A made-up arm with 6 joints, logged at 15 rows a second.
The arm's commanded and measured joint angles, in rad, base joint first. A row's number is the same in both.
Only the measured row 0 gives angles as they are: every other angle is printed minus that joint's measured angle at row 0.
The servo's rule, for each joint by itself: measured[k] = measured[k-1] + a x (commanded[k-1-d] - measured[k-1]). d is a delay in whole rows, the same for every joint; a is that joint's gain. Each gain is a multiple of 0.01, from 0.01 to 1. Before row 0 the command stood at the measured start. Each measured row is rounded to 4 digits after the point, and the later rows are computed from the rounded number. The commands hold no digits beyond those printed.
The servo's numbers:
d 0
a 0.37 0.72 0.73 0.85 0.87 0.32
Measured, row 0: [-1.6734, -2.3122, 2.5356, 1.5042, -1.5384, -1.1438]
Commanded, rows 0 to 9: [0.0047, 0.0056, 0.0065, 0.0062, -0.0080, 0.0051]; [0.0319, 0.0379, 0.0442, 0.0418, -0.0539, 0.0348]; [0.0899, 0.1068, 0.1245, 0.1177, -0.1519, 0.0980]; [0.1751, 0.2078, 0.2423, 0.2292, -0.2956, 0.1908]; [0.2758, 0.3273, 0.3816, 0.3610, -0.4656, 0.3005]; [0.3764, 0.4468, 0.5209, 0.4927, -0.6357, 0.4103]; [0.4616, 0.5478, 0.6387, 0.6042, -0.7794, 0.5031]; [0.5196, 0.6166, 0.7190, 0.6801, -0.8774, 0.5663]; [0.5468, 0.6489, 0.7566, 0.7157, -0.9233, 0.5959]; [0.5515, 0.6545, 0.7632, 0.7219, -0.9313, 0.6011]
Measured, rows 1 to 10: [0.0017, 0.0040, 0.0047, 0.0053, -0.0070, 0.0016]; [0.0129, 0.0284, 0.0335, 0.0363, -0.0478, 0.0122]; [0.0414, 0.0848, 0.0999, 0.1055, -0.1384, 0.0397]; [0.0909, 0.1734, 0.2039, 0.2106, -0.2752, 0.0881]; [0.1593, 0.2842, 0.3336, 0.3384, -0.4408, 0.1561]; [0.2396, 0.4013, 0.4703, 0.4696, -0.6104, 0.2374]; [0.3217, 0.5068, 0.5932, 0.5840, -0.7574, 0.3224]; [0.3949, 0.5859, 0.6850, 0.6657, -0.8618, 0.4004]; [0.4511, 0.6313, 0.7373, 0.7082, -0.9153, 0.4630]; [0.4882, 0.6480, 0.7562, 0.7198, -0.9292, 0.5072]
